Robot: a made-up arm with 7 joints. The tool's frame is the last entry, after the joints.
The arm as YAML. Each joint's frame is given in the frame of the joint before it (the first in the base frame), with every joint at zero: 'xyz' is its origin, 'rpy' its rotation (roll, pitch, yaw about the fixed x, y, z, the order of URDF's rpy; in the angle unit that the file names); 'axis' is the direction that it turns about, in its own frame. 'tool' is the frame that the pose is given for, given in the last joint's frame.
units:
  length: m
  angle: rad
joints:
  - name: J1
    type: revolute
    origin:
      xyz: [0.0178, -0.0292, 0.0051]
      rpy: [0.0, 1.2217, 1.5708]
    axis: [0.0, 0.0, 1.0]
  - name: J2
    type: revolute
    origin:
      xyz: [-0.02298, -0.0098, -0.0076]
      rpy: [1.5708, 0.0, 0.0]
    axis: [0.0, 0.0, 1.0]
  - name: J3
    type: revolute
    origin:
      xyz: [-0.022, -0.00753, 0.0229]
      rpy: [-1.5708, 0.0, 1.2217]
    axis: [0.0, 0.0, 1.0]
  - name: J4
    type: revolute
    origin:
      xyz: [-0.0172, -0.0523, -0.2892]
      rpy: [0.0, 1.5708, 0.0]
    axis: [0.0, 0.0, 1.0]
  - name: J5
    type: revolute
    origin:
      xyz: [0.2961, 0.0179, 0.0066]
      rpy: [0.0, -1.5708, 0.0]
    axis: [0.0, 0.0, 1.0]
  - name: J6
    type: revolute
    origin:
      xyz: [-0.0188, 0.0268, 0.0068]
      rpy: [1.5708, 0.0, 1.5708]
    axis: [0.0, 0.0, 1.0]
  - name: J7
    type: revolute
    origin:
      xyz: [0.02, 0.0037, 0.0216]
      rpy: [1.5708, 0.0, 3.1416]
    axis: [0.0, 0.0, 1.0]
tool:
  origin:
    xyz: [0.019, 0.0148, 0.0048]
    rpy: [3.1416, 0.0, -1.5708]
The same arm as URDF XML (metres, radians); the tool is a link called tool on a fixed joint. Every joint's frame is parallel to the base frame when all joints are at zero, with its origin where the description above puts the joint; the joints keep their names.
<robot name="arm">
<joint name="J1" type="continuous"><parent link="base_link"/><child link="link1"/><origin xyz="0.0178 -0.0292 0.0051" rpy="0 0 0"/><axis xyz="0 0.9397 0.342"/></joint>
<joint name="J2" type="continuous"><parent link="link1"/><child link="link2"/><origin xyz="0.0098 -0.015 0.019" rpy="0 0 0"/><axis xyz="1 0 0"/></joint>
<joint name="J3" type="continuous"><parent link="link2"/><child link="link3"/><origin xyz="0.0229 -0.0146 0.0181" rpy="0 0 0"/><axis xyz="0 0 1"/></joint>
<joint name="J4" type="continuous"><parent link="link3"/><child link="link4"/><origin xyz="0.0523 -0.0172 -0.2892" rpy="0 0 0"/><axis xyz="0 1 0"/></joint>
<joint name="J5" type="continuous"><parent link="link4"/><child link="link5"/><origin xyz="-0.0179 0.0066 -0.2961" rpy="0 0 0"/><axis xyz="0 0 1"/></joint>
<joint name="J6" type="continuous"><parent link="link5"/><child link="link6"/><origin xyz="-0.0268 -0.0188 0.0068" rpy="0 0 0"/><axis xyz="0 1 0"/></joint>
<joint name="J7" type="continuous"><parent link="link6"/><child link="link7"/><origin xyz="-0.02 0.0216 0.0037" rpy="0 0 0"/><axis xyz="0 0 1"/></joint>
<joint name="tool_fixed" type="fixed"><parent link="link7"/><child link="tool"/><origin xyz="0.019 0.0148 0.0048" rpy="-3.1416 0 -1.5708"/></joint>
<link name="base_link"/>
<link name="link1"/>
<link name="link2"/>
<link name="link3"/>
<link name="link4"/>
<link name="link5"/>
<link name="link6"/>
<link name="link7"/>
<link name="tool"/>
</robot>

